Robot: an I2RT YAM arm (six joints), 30 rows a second.
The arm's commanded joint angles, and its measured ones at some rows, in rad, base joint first. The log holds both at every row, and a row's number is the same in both.
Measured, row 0:
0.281 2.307 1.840 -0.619 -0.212 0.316
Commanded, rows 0 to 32:
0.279 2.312 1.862 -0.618 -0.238 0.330
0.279 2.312 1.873 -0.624 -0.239 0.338
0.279 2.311 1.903 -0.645 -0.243 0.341
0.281 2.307 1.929 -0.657 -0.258 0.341
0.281 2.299 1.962 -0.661 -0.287 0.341
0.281 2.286 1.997 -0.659 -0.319 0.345
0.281 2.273 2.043 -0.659 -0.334 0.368
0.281 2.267 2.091 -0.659 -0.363 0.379
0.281 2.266 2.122 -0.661 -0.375 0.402
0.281 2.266 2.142 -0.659 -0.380 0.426
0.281 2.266 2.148 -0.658 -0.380 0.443
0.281 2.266 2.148 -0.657 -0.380 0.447
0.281 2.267 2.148 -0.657 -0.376 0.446
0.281 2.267 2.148 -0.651 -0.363 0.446
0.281 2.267 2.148 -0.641 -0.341 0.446
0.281 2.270 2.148 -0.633 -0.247 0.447
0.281 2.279 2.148 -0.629 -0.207 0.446
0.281 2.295 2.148 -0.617 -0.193 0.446
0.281 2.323 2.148 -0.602 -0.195 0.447
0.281 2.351 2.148 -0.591 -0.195 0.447
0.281 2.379 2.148 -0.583 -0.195 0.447
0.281 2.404 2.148 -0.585 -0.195 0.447
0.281 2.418 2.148 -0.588 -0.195 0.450
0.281 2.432 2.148 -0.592 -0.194 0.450
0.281 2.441 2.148 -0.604 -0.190 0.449
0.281 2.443 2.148 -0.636 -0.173 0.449
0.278 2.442 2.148 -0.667 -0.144 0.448
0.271 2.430 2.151 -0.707 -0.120 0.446
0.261 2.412 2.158 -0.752 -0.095 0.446
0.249 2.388 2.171 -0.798 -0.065 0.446
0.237 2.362 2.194 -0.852 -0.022 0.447
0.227 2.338 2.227 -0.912 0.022 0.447
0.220 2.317 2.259 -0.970 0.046 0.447
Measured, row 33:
0.258 2.442 2.156 -0.897 -0.076 0.445
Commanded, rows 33 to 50:
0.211 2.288 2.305 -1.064 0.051 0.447
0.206 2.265 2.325 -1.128 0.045 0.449
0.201 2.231 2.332 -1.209 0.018 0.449
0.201 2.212 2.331 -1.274 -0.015 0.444
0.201 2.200 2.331 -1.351 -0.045 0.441
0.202 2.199 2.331 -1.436 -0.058 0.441
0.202 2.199 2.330 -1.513 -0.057 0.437
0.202 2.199 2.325 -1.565 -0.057 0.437
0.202 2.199 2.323 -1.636 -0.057 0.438
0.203 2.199 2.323 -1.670 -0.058 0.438
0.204 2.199 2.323 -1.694 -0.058 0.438
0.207 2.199 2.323 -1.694 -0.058 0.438
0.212 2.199 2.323 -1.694 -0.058 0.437
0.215 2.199 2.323 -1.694 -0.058 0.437
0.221 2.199 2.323 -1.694 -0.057 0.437
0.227 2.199 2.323 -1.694 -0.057 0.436
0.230 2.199 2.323 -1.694 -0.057 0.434
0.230 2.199 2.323 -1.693 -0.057 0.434
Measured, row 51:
0.220 2.200 2.320 -1.695 -0.049 0.440
